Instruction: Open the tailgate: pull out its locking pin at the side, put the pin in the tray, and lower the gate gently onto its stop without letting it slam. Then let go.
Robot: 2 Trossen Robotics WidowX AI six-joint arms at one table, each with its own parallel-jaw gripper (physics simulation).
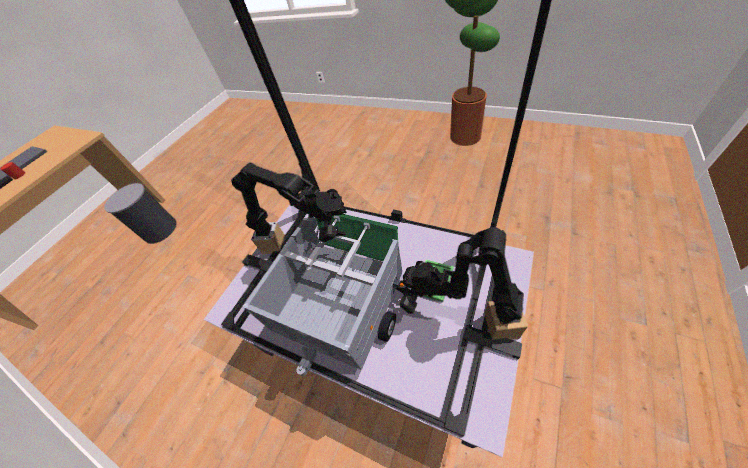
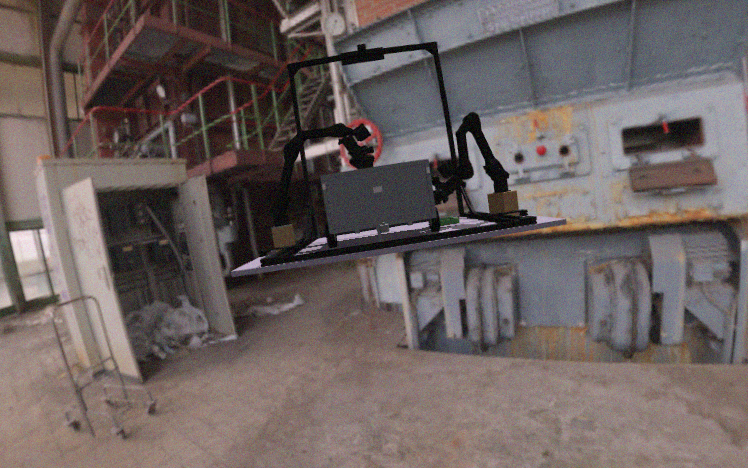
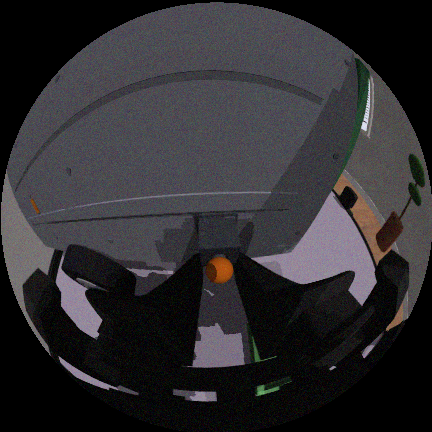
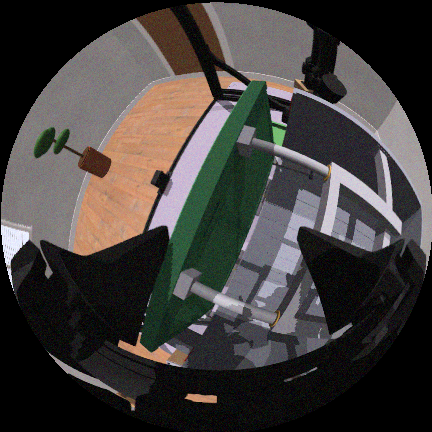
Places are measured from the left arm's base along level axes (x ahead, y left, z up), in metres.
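Pixels of known places: left gripper, fingertip midpoint: (image 1: 397,285) (image 3: 217,257); right gripper, fingertip midpoint: (image 1: 345,223) (image 4: 236,233); left arm's base at its link origin: (image 1: 507,313) (image 2: 501,192) (image 4: 310,86); right arm's base at its link origin: (image 1: 263,230) (image 2: 281,225).
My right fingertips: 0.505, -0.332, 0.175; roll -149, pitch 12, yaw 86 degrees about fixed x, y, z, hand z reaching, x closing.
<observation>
For each thing: its top centre in the pictures, then the offset to it from my right fingertips, as dx, dy, dz. "spot": a spot on its surface instead. Level surfaces: height alone.
- grey trailer at its top centre: (image 4: 394,281) (image 3: 130,63) (image 1: 320,272) (image 2: 373,169) +0.082, +0.196, -0.001
- grey bracket at a spot on its surface: (image 3: 217,233) spot: -0.157, +0.173, -0.163
- green tray at its top centre: (image 4: 272,132) (image 1: 434,278) (image 2: 443,219) -0.301, +0.119, -0.269
- lilac table top at its surface level: dz -0.291
- trailer's wheel at its top centre: (image 3: 70,255) (image 1: 385,320) -0.101, +0.305, -0.187
The grey trailer (image 1: 326,297) (image 2: 379,195) stands on the table. Its green tailgate (image 1: 372,239) (image 4: 225,209) leans outward at the far end, tied to the bed by two grey struts (image 4: 289,157). My right gripper (image 1: 328,227) (image 4: 236,233) (image 2: 363,160) is open, its fingers wide on either side of the gate's top edge. My left gripper (image 1: 406,292) (image 3: 217,257) (image 2: 439,186) is shut on the pin's orange knob (image 3: 219,268), close against a grey bracket (image 3: 217,233) on the trailer's side wall. The pin's shaft is hidden. The green tray (image 1: 444,268) (image 2: 448,220) lies under the left arm.
Black frame posts (image 1: 279,102) (image 1: 518,116) rise behind each arm, and black rails (image 1: 465,334) cross the lilac table top (image 1: 419,371). The trailer's wheel (image 1: 387,325) sits near the left gripper. A potted plant (image 1: 469,111) stands on the floor far behind.
</observation>
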